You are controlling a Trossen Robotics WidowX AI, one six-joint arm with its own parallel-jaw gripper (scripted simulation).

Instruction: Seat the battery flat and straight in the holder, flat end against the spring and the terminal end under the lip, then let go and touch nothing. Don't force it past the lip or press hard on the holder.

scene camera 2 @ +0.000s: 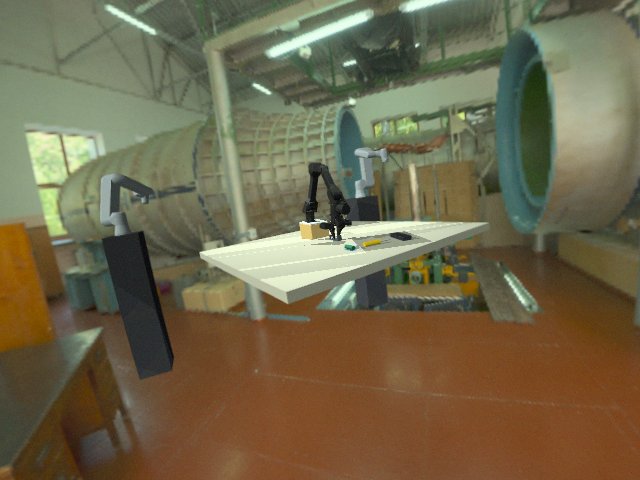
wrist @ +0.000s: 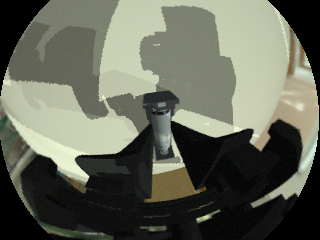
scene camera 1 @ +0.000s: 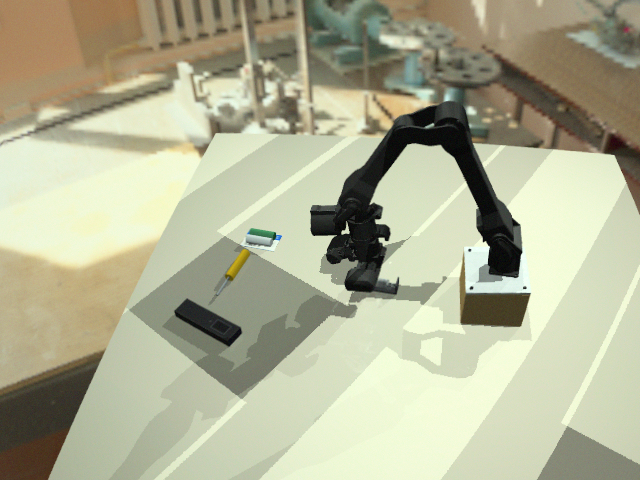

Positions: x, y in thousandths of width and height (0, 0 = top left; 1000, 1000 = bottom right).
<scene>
I see my gripper (scene camera 1: 584, 591).
My gripper also shows in the wrist view (wrist: 505, 523).
</scene>
